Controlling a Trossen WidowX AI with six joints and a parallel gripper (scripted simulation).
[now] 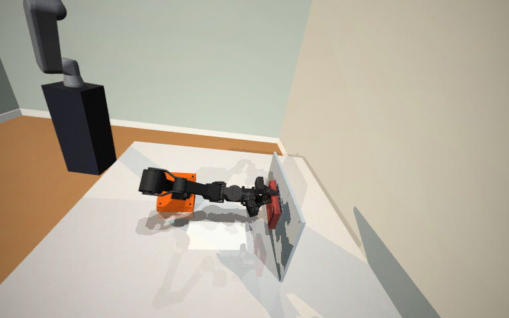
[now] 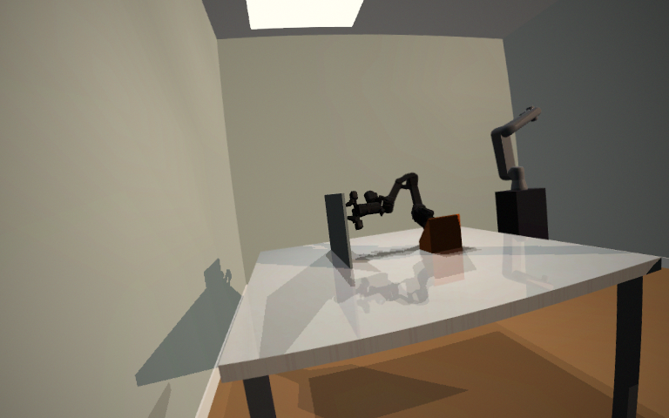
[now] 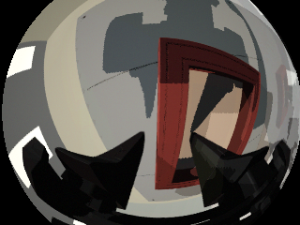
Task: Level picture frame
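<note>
The red picture frame is 1 cm to the left of my gripper tip and 5 cm below it. Also, from my gripper tip: grey wall panel 1 cm ahead, 1 cm to the left, 6 cm below.
</note>
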